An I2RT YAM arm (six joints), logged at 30 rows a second.
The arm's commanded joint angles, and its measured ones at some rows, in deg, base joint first. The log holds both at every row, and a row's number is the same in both.
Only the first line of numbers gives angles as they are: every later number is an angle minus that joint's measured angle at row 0.
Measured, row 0:
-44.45 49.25 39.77 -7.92 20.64 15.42
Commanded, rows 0 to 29:
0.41 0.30 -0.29 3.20 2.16 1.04
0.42 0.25 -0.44 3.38 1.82 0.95
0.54 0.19 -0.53 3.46 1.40 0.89
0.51 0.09 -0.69 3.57 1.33 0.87
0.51 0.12 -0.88 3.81 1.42 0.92
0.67 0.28 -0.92 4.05 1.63 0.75
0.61 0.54 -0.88 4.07 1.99 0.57
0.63 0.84 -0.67 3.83 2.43 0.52
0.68 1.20 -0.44 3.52 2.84 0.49
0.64 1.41 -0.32 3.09 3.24 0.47
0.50 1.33 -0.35 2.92 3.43 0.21
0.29 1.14 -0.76 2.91 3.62 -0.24
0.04 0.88 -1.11 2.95 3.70 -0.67
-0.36 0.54 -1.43 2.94 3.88 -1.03
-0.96 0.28 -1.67 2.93 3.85 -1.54
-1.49 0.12 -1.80 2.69 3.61 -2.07
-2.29 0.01 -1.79 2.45 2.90 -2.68
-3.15 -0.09 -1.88 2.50 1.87 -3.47
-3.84 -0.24 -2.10 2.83 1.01 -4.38
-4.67 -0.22 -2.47 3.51 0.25 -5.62
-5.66 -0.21 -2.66 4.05 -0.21 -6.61
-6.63 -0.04 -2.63 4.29 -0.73 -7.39
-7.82 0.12 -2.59 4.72 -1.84 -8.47
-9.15 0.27 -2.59 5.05 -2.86 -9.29
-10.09 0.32 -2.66 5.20 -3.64 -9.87
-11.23 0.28 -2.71 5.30 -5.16 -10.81
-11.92 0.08 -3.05 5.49 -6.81 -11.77
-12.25 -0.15 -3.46 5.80 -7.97 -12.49
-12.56 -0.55 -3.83 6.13 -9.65 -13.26
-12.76 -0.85 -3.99 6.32 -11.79 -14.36
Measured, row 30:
-12.10 0.18 -2.71 3.41 -5.92 -10.25
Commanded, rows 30 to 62:
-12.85 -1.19 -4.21 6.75 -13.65 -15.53
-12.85 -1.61 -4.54 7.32 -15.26 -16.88
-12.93 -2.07 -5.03 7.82 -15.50 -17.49
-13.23 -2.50 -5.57 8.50 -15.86 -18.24
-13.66 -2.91 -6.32 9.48 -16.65 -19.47
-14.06 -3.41 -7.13 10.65 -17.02 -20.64
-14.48 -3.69 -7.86 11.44 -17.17 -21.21
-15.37 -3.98 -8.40 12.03 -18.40 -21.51
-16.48 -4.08 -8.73 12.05 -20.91 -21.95
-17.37 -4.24 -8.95 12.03 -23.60 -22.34
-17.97 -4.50 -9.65 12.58 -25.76 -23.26
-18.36 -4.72 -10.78 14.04 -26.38 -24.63
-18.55 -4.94 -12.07 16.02 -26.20 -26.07
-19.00 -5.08 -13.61 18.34 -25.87 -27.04
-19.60 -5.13 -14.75 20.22 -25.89 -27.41
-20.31 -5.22 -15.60 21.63 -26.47 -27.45
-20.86 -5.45 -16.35 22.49 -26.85 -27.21
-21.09 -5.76 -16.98 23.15 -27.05 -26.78
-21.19 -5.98 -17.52 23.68 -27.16 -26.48
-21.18 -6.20 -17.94 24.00 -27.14 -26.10
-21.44 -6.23 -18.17 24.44 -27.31 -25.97
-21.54 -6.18 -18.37 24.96 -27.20 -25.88
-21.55 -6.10 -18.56 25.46 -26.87 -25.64
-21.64 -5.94 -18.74 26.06 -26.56 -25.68
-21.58 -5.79 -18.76 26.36 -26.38 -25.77
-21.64 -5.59 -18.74 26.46 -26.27 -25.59
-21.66 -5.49 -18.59 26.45 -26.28 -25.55
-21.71 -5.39 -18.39 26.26 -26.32 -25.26
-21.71 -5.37 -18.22 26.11 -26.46 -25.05
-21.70 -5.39 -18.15 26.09 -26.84 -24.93
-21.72 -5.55 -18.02 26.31 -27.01 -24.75
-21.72 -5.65 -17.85 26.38 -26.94 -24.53
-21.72 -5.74 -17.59 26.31 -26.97 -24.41
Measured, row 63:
-21.42 -5.28 -18.45 21.50 -26.29 -24.83
